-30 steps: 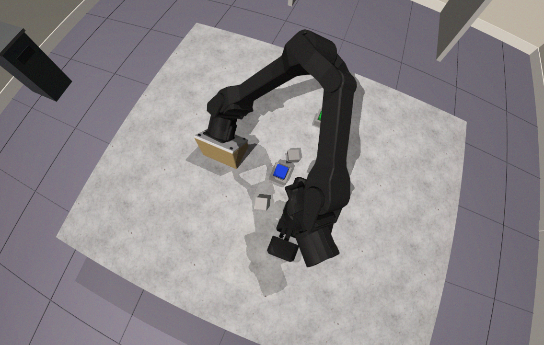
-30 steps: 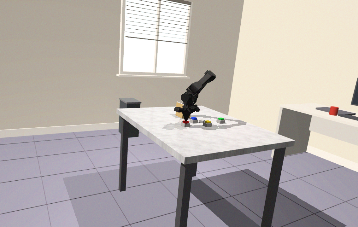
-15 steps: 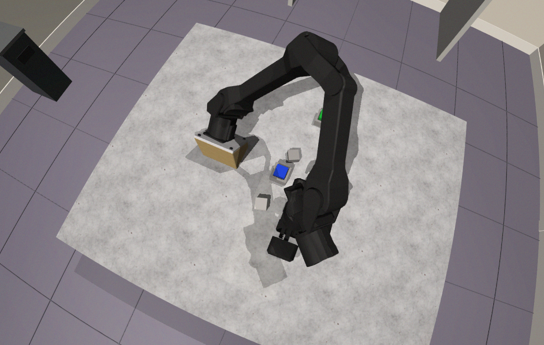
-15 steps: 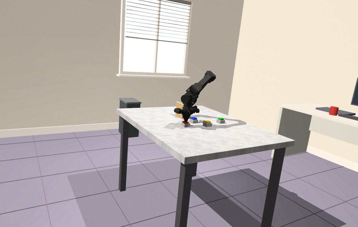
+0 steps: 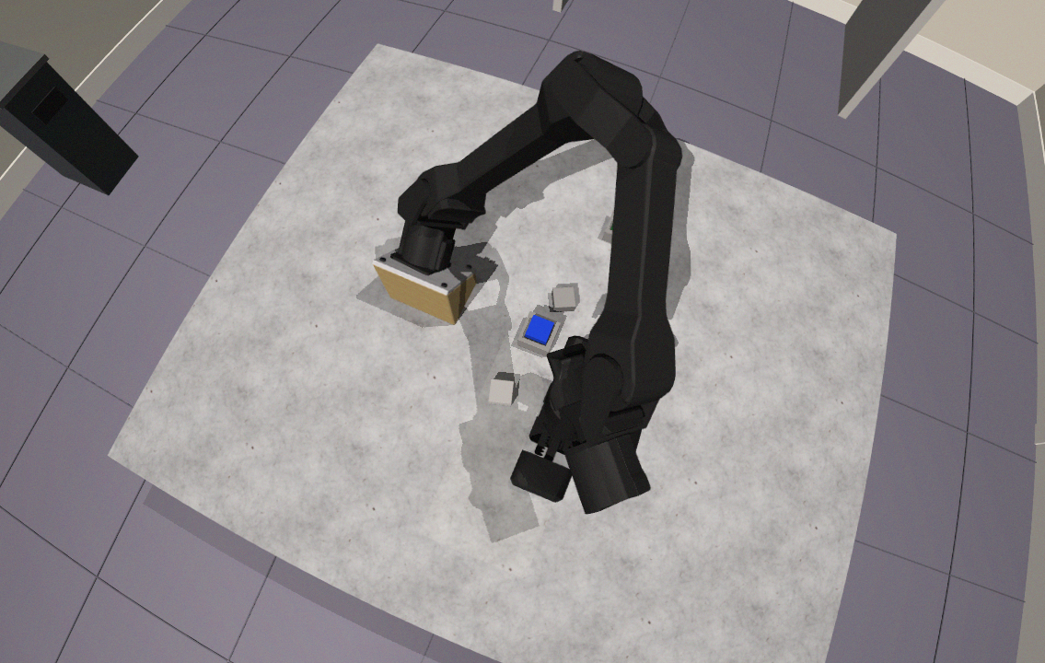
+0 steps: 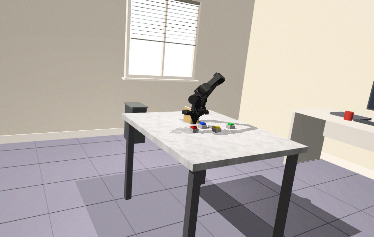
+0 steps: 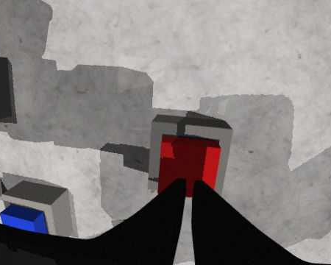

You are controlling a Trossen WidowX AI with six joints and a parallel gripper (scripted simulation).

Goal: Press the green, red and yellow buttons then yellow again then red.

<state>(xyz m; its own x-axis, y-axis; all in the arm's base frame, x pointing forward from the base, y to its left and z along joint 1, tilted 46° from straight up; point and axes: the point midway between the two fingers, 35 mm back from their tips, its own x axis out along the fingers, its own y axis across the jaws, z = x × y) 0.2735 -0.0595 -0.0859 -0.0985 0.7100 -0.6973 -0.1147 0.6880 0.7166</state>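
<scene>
My gripper tip is 20 mm above the red button. The rest, counted from my gripper tip: blue button (110 mm to the left, 90 mm behind, 20 mm below); then yellow button (180 mm to the left, 20 mm below, 10 mm ahead); then white block (90 mm behind, 50 mm below, 10 mm to the left).
</scene>
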